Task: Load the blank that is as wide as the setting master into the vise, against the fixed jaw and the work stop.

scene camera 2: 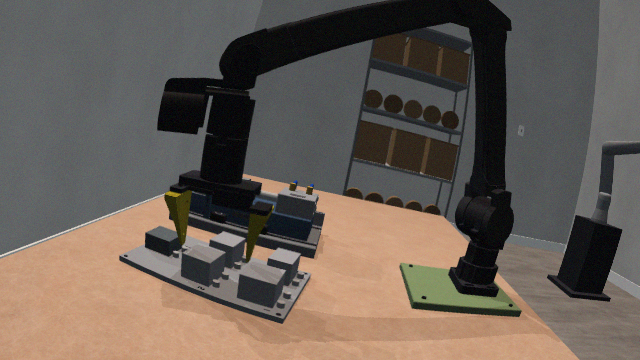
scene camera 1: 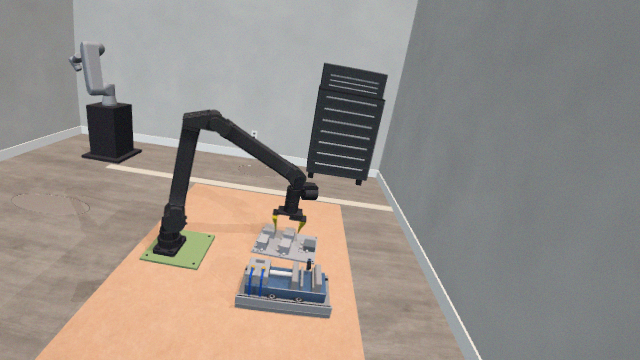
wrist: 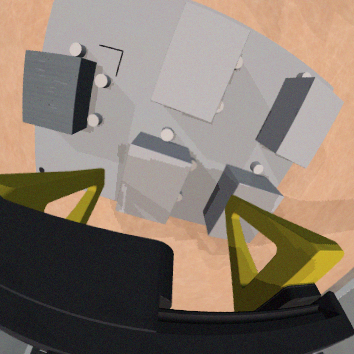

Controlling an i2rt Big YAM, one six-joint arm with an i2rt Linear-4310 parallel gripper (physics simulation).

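Frame: origin at the arm's base, x back, y right, z up, level; millimetres.
Where they show: gripper, fingertip midpoint: (scene camera 2: 213,252) (scene camera 1: 286,230) (wrist: 167,189); arm's base, link origin: (scene camera 2: 471,285) (scene camera 1: 170,246).
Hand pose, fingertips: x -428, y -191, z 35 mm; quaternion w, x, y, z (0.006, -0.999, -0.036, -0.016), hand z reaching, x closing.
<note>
Things, the pixels of their top centre, and the offset from my fingertips. "spot": a spot on its surface instead.
- grey plate, top centre: (wrist: 173,124) (scene camera 2: 215,267) (scene camera 1: 286,243) dx -7, dy +39, dz -38 mm
- light grey blank, top centre: (wrist: 149,189) (scene camera 2: 204,252) (scene camera 1: 289,231) dx -12, dy -5, dz -2 mm
- darker grey block, top centre: (wrist: 46,91) (scene camera 2: 164,233) (scene camera 1: 310,243) dx -104, dy +45, dz -13 mm
- blue vise, top centre: (scene camera 2: 253,181) (scene camera 1: 288,270) dx -34, dy +319, dz +53 mm
- black post, surface spot: (scene camera 1: 309,264) spot: dx -102, dy +268, dz +49 mm
- vise's grey base, surface spot: (scene camera 1: 282,306) spot: dx -34, dy +414, dz -13 mm
My gripper (scene camera 1: 288,232) (scene camera 2: 215,252) (wrist: 167,189) is open and empty, pointing down low over the grey plate (scene camera 1: 297,255) (scene camera 2: 131,258) (wrist: 130,15). Its fingers stand to either side of a light grey blank (scene camera 1: 288,233) (scene camera 2: 202,265) (wrist: 157,182); the exact tip height is unclear. Other light blanks are a broad one (wrist: 200,60), one at the right (wrist: 312,120) and one by the right finger (wrist: 250,205). A darker grey block (scene camera 1: 309,244) (scene camera 2: 162,240) (wrist: 50,92) sits at one end. The blue vise (scene camera 1: 285,290) (scene camera 2: 292,225) has upright jaws and a black post (scene camera 1: 309,264); the arm hides its jaws in scene camera 2.
Small pegs (wrist: 167,134) stand beside the blocks. The vise's grey base (scene camera 1: 282,306) lies close to the plate. The arm stands on a green base plate (scene camera 1: 200,250) (scene camera 2: 435,300). A dark drawer cabinet (scene camera 1: 345,130) and a shelf rack (scene camera 2: 420,75) stand beyond.
</note>
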